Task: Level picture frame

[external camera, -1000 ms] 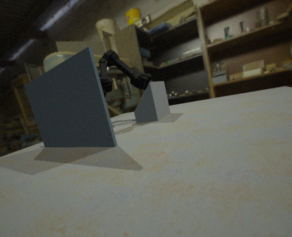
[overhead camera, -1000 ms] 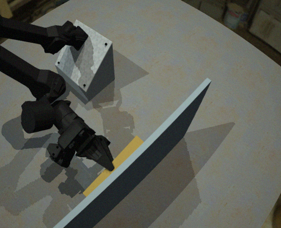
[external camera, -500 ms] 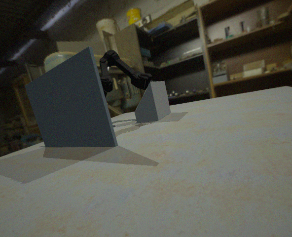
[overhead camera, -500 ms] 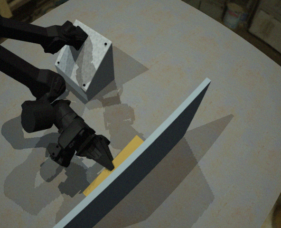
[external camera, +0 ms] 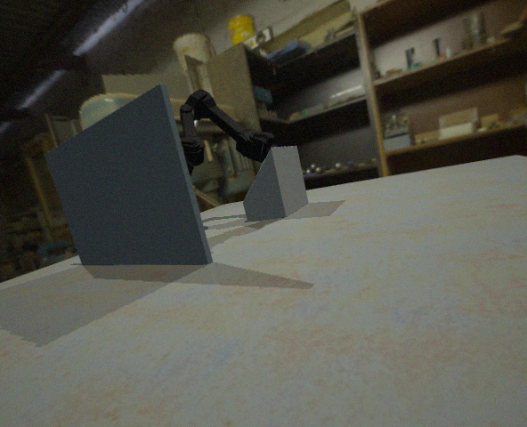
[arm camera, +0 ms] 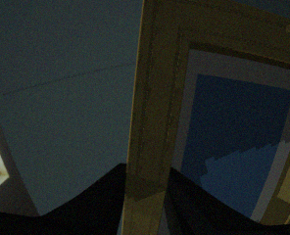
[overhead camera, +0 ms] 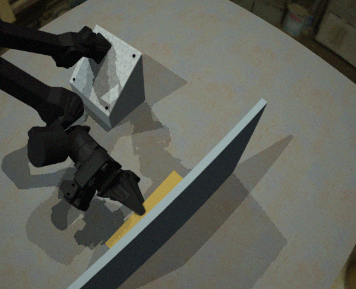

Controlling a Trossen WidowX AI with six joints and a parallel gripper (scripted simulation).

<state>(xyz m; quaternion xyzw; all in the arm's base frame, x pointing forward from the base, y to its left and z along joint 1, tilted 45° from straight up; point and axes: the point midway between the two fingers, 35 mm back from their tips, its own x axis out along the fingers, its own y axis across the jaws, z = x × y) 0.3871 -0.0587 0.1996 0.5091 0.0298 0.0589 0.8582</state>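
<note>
Now: the picture frame 1 cm ahead of my gripper tip, 2 cm to the left of it and 5 cm below it. Also, from my gripper tip: panel: 2 cm ahead, 2 cm to the left, 6 cm below.
</note>
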